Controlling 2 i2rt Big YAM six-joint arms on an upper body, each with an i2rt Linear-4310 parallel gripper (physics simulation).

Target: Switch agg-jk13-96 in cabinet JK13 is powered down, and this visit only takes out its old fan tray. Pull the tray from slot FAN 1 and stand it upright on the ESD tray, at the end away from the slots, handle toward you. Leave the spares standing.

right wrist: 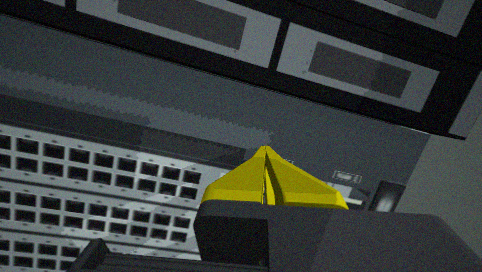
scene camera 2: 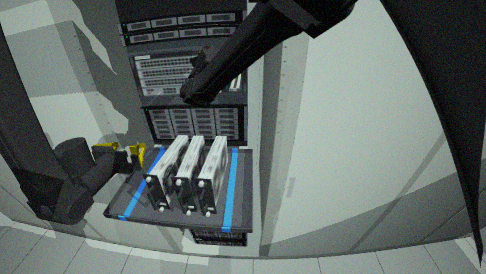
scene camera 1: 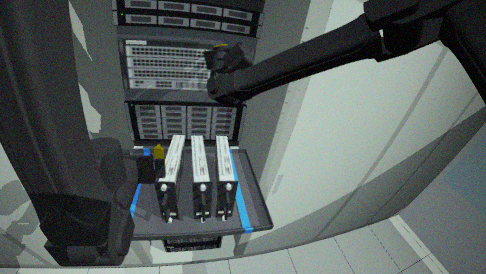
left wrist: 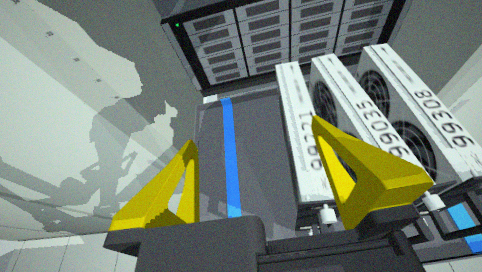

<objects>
my left gripper: scene camera 2; scene camera 1; left wrist 251, 133; not seen in the right wrist view (out of frame)
same spot on my left gripper: (scene camera 2: 137, 160) = (scene camera 1: 163, 165)
</objects>
